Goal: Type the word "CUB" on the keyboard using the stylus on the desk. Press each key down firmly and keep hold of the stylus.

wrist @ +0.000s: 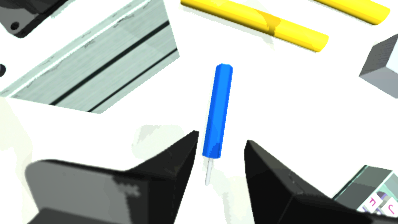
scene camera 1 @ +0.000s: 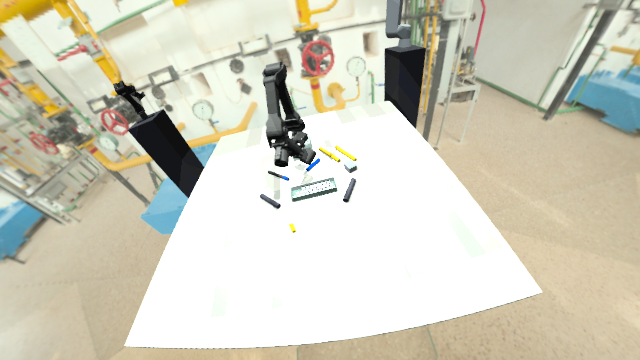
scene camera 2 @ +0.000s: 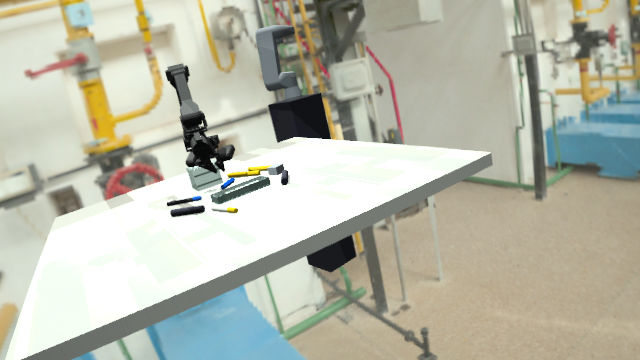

I see my gripper (scene camera 2: 220, 171) and a blue stylus (wrist: 216, 122).
My gripper also shows in the wrist view (wrist: 221, 141).
